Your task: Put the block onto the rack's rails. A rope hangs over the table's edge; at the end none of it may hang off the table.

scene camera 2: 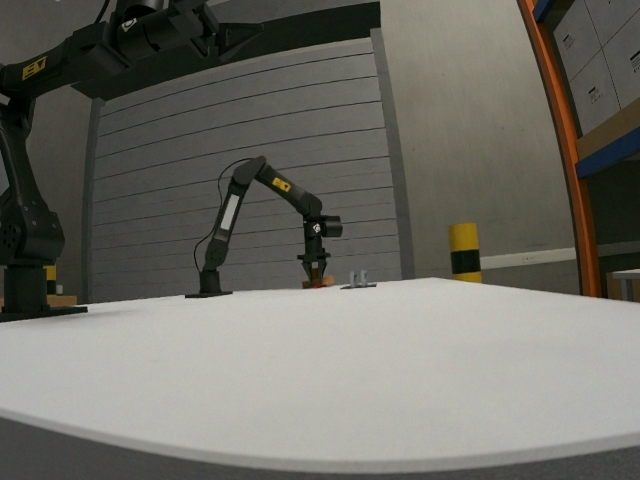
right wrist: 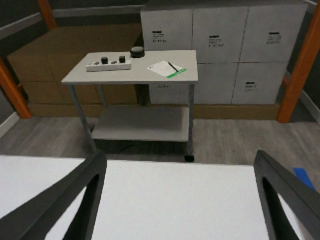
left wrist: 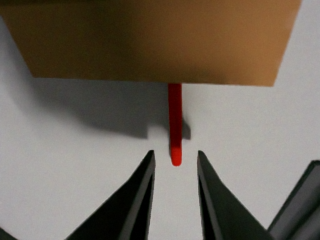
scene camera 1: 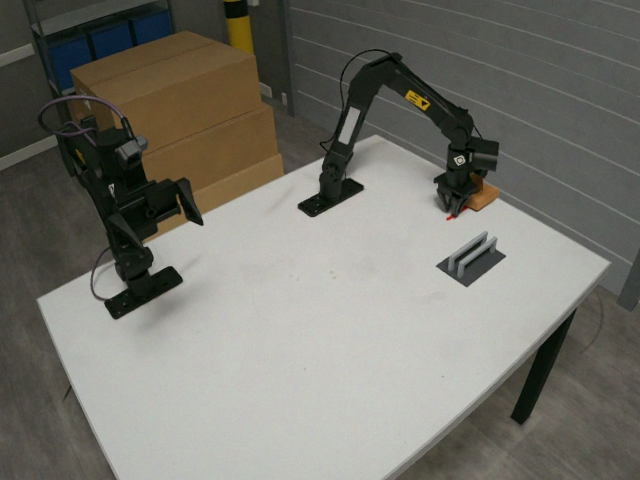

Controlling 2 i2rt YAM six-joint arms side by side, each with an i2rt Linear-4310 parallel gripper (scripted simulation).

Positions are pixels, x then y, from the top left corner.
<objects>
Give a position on a rack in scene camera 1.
At 466,271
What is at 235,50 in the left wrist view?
An orange block.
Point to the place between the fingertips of the left gripper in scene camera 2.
316,284
</objects>
